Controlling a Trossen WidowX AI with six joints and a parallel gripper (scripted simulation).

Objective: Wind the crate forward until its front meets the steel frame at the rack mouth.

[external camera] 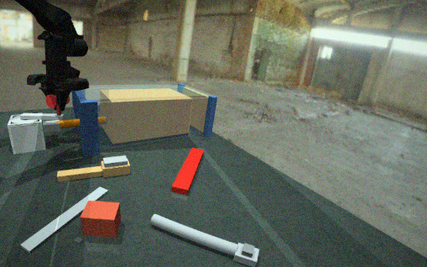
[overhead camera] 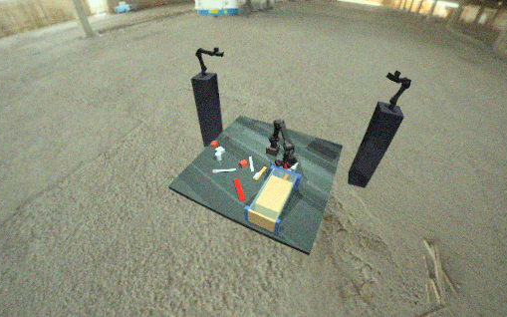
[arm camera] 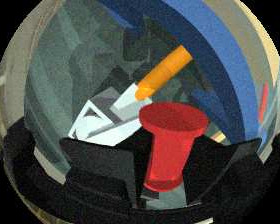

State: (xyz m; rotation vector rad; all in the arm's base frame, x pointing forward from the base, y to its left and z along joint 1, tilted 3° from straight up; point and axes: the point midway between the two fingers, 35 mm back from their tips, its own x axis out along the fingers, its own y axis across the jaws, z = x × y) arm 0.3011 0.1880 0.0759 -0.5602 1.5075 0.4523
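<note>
My gripper tip is now 40 mm past the winch handle, 20 mm to the right of it and 10 mm above it. Round my gripper tip: wooden-handled tool: 40 mm ahead, 210 mm to the right, 100 mm below; then winch: 110 mm behind, 30 mm to the left, 80 mm below; then red knob: 20 mm above.
</note>
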